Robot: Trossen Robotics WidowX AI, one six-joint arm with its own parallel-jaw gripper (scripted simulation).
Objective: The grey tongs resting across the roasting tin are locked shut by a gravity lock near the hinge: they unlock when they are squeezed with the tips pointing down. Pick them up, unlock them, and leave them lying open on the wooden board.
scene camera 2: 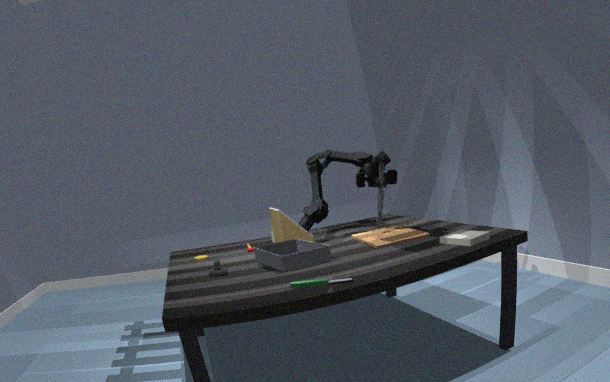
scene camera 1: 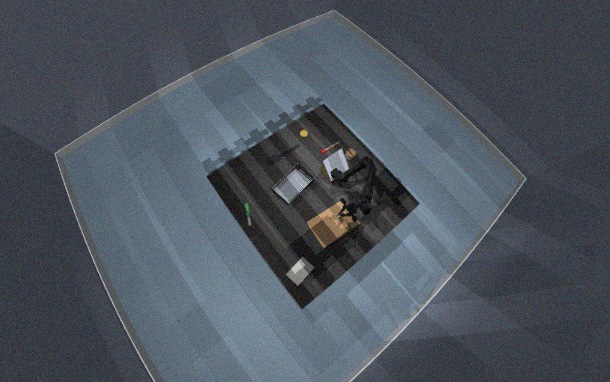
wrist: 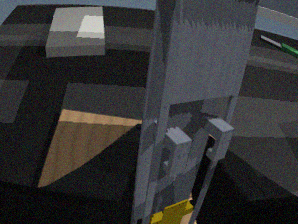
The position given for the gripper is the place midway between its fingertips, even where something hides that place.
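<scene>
A white block (wrist: 71,35) is visible in the scene, and so is the gripper (wrist: 168,137).
</scene>
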